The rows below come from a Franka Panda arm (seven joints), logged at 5 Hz.
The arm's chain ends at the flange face. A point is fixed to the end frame.
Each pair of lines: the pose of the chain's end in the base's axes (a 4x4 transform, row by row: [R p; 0 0 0 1], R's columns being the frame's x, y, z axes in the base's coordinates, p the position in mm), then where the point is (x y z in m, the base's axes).
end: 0.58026 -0.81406 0.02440 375.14; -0.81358 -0.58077 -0.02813 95.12; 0.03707 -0.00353 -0.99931 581.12; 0 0 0 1
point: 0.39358 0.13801 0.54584
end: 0.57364 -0.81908 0.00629 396.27; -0.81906 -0.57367 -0.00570 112.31; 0.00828 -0.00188 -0.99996 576.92; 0 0 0 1
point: 0.41446 0.15583 0.54229
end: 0.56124 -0.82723 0.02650 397.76; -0.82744 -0.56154 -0.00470 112.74; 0.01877 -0.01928 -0.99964 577.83; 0 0 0 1
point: 0.41729 0.15603 0.54363
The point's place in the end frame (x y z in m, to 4 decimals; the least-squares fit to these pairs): -0.0255 -0.0398 0.0345
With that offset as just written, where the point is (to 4 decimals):
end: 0.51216 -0.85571 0.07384 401.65; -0.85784 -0.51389 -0.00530 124.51; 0.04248 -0.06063 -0.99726 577.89; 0 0 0 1
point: 0.4252 0.1667 0.5448
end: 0.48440 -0.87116 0.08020 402.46; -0.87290 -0.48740 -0.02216 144.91; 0.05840 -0.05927 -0.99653 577.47; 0 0 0 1
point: 0.4275 0.1858 0.5440
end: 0.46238 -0.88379 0.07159 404.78; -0.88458 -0.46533 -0.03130 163.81; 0.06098 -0.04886 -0.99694 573.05; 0 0 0 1
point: 0.4306 0.2038 0.5390
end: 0.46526 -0.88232 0.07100 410.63; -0.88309 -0.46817 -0.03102 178.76; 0.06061 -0.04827 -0.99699 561.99; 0 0 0 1
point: 0.4363 0.2188 0.5280
